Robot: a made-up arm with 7 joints.
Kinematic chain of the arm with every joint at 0, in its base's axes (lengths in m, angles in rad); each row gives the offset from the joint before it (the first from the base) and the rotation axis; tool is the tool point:
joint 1: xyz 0 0 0.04 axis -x
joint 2: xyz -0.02 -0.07 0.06 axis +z
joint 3: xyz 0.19 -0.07 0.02 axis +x
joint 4: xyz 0 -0.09 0.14 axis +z
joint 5: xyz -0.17 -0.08 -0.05 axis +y
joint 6: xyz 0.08 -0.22 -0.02 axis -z
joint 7: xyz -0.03 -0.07 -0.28 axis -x
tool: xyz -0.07 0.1 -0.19
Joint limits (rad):
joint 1: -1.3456..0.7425
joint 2: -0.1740..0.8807
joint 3: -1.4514..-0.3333
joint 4: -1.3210..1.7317
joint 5: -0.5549..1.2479
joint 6: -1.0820..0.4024
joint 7: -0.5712..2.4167
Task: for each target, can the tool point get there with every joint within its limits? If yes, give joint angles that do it. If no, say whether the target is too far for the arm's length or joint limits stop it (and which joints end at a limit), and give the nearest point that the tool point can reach.
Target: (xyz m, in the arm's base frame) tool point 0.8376 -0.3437 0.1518
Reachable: yes | joints -0.0049 0.3902 -0.5909 1.2867 0.6824 -0.7367 2.1231
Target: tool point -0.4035 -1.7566 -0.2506
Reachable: no: too far | nearest point -0.1326 -1.0189 -0.1286 | short by 0.795 m
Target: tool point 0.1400 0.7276 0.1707
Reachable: no: joint limits stop it (at a limit: joint 2, joint 3, joint 4, joint 5, joint 6) | nearest point 0.2937 0.5230 0.1340 | short by 0.258 m
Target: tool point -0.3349 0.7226 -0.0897
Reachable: no: joint limits stop it (at a limit: joint 1, joint 2, joint 4, joint 5, joint 6) | nearest point -0.3021 0.3816 -0.0688 | short by 0.343 m
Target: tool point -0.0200 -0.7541 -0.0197
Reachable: yes | joints -0.5290 0.4521 -1.2683 -0.2542 0.4517 -0.6516 0.3665
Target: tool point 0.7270 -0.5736 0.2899
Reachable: yes | joints -0.3109 -0.0504 -1.2702 1.4876 0.5632 -0.2823 2.1522
